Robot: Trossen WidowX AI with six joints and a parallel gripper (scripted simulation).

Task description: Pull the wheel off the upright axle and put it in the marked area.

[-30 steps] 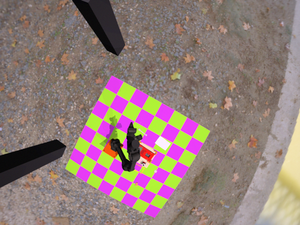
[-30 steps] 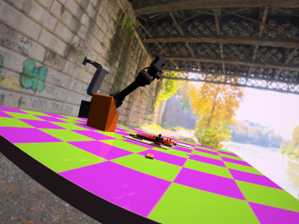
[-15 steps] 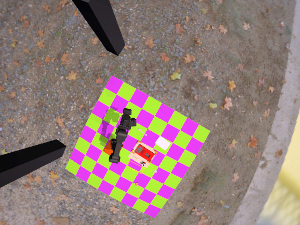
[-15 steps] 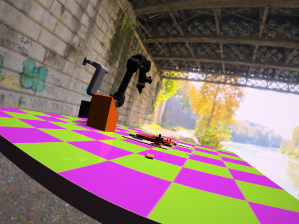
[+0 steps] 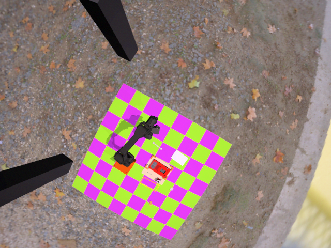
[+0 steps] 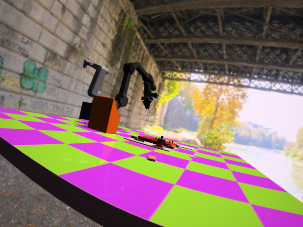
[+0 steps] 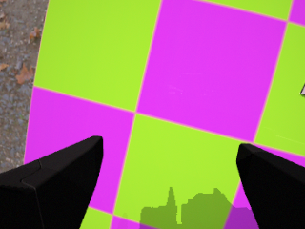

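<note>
Now: the wheel 30 cm ahead of my gripper tip, 47 cm to the right of it and 17 cm below it. Also, from my gripper tip: brown block 35 cm ahead, 75 cm to the right, 20 cm below; then white sheet 36 cm ahead, 16 cm to the right, 20 cm below; then upright post 30 cm ahead, 47 cm to the right, 17 cm below.
</note>
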